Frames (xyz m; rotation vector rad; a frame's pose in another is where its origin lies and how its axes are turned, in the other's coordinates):
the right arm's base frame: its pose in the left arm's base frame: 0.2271 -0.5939 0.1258 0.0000 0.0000 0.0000
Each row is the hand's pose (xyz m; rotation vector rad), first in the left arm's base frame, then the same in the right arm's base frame.
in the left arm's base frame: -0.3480 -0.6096 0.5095 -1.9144 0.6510 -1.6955
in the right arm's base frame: -0.5751 -0.0157 0.3837 -1.9144 0.6510 -1.6955
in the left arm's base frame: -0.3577 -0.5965 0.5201 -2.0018 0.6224 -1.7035
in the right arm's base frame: -0.5848 -0.0026 0.3943 -2.0018 0.6224 -1.7035
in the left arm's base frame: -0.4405 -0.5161 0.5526 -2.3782 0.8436 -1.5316
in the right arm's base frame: -0.6676 0.0778 0.4268 -2.3782 0.8436 -1.5316
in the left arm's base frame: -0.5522 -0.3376 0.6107 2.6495 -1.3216 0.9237
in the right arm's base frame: -0.7793 0.2563 0.4849 2.6495 -1.3216 0.9237
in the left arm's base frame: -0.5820 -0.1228 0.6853 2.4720 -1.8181 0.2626
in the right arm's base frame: -0.8091 0.4711 0.5595 2.4720 -1.8181 0.2626
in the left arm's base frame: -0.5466 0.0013 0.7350 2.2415 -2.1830 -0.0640
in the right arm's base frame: -0.7737 0.5952 0.6092 2.2415 -2.1830 -0.0640
